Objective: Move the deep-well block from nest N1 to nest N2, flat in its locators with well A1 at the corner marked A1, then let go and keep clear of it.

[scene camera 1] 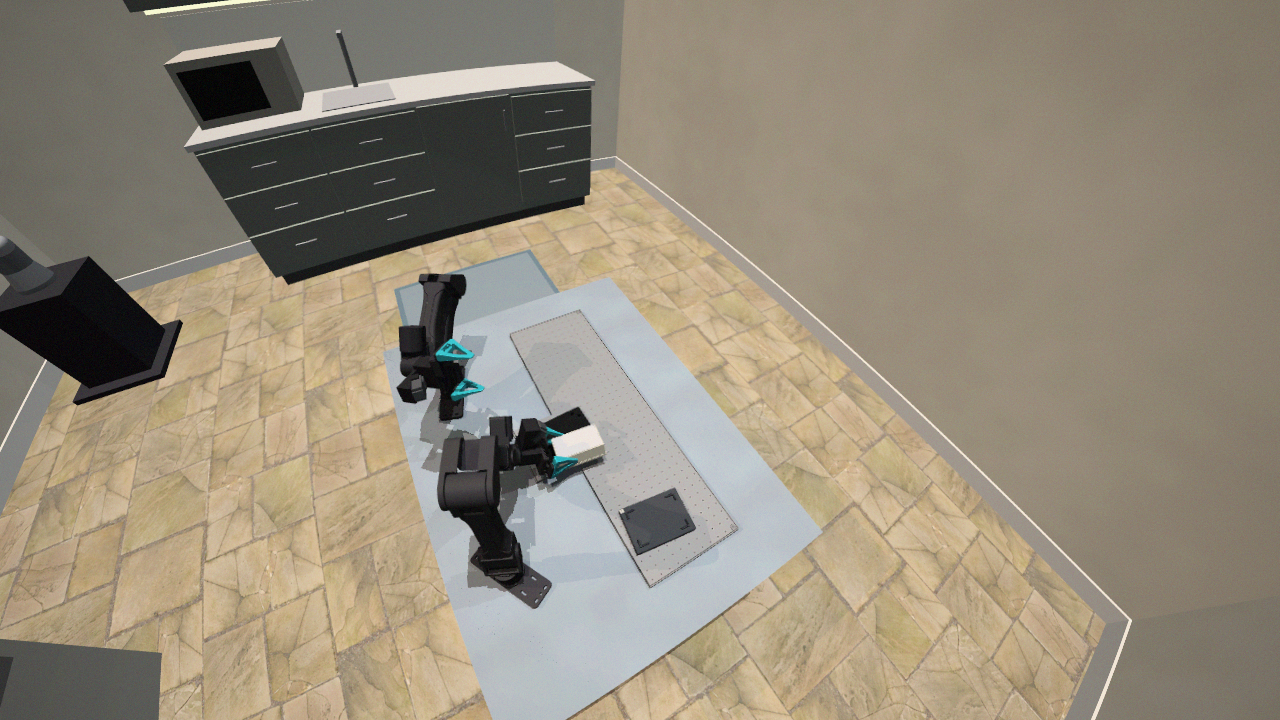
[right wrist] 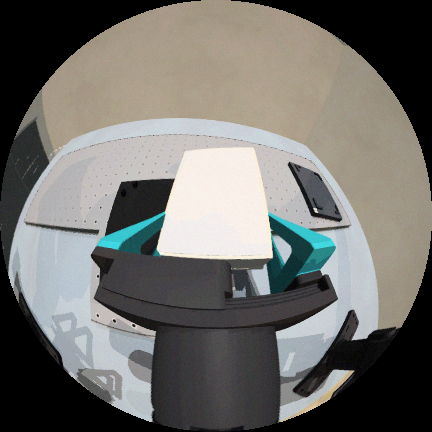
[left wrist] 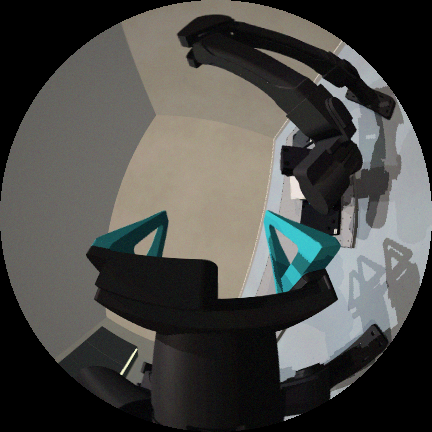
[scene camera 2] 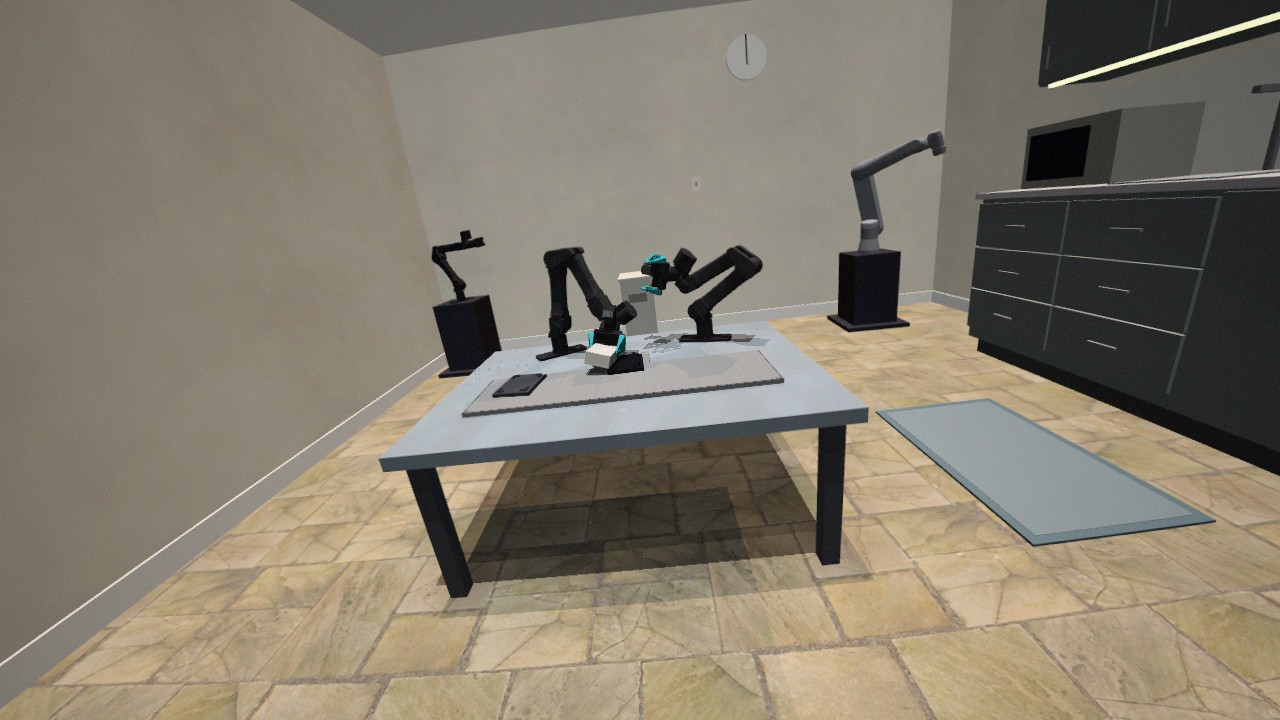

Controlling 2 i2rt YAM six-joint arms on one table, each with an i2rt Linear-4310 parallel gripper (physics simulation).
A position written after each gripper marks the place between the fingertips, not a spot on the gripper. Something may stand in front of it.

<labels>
The left gripper [scene camera 1: 478, 373] is open and holds nothing. The right gripper [scene camera 1: 572, 448] grips a white block [scene camera 1: 585, 444].
</labels>
